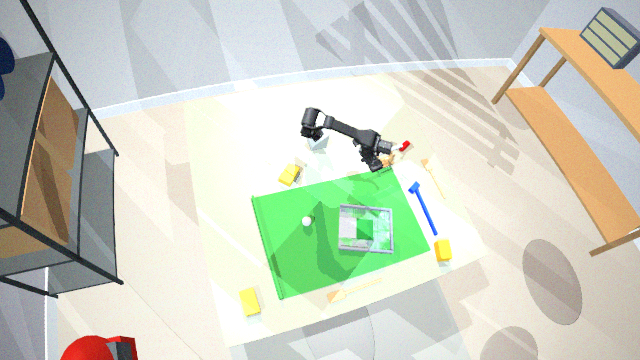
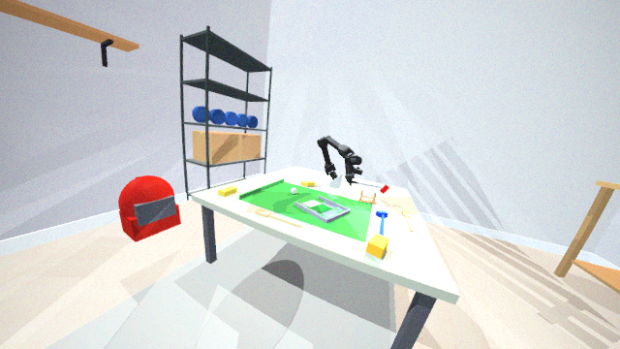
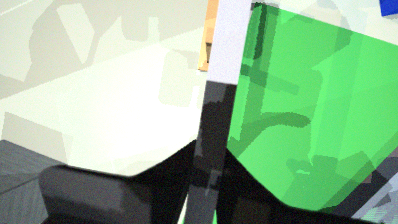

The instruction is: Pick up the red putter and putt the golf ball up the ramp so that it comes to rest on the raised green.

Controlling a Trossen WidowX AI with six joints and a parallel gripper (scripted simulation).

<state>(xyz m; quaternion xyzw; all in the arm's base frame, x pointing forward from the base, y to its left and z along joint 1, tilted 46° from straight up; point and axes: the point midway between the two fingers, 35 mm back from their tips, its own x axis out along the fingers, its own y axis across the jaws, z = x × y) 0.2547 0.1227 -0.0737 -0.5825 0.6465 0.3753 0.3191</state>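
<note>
The red putter is 11 cm to the left of my gripper tip, 2 cm above it and 1 cm behind it. Round my gripper tip: green mat (23 cm ahead, 22 cm to the right, 9 cm below); small wooden rack (13 cm to the left, 6 cm below, 1 cm behind); blue putter (30 cm ahead, 20 cm to the left, 8 cm below).
</note>
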